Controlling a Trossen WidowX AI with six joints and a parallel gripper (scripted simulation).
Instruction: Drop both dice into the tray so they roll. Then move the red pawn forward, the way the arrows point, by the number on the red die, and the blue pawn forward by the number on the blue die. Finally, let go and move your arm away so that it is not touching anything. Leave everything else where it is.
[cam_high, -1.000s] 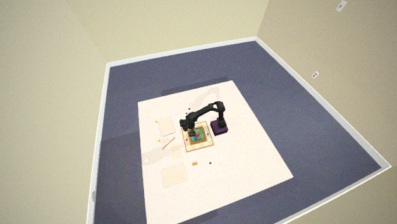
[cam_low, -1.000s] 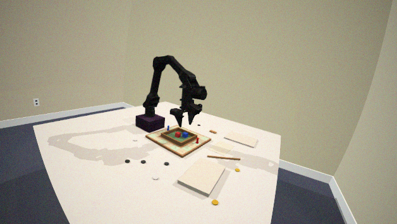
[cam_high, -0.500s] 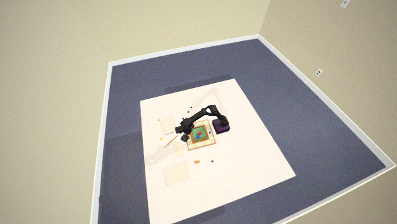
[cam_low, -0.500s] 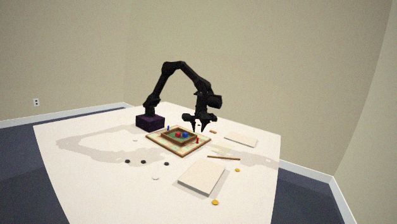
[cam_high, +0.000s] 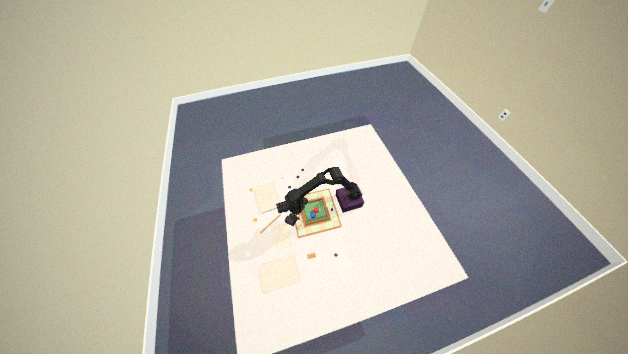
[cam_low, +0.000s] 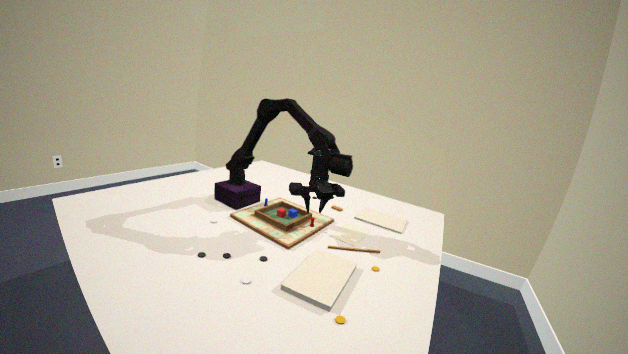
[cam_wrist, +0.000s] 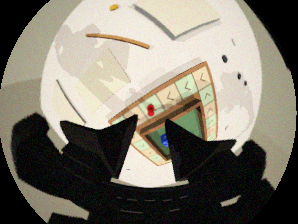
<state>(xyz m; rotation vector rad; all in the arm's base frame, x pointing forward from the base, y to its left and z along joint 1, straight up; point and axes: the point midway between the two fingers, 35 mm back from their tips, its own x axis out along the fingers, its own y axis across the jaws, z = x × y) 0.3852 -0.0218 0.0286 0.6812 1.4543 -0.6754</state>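
Right now my gripper tip is 4 cm above the red pawn. Also, from my gripper tip: wooden stick: 18 cm ahead, 6 cm below, 4 cm to the right; blue pawn: 23 cm behind, 4 cm below, 3 cm to the left; green tray: 12 cm behind, 6 cm below, 1 cm to the right.
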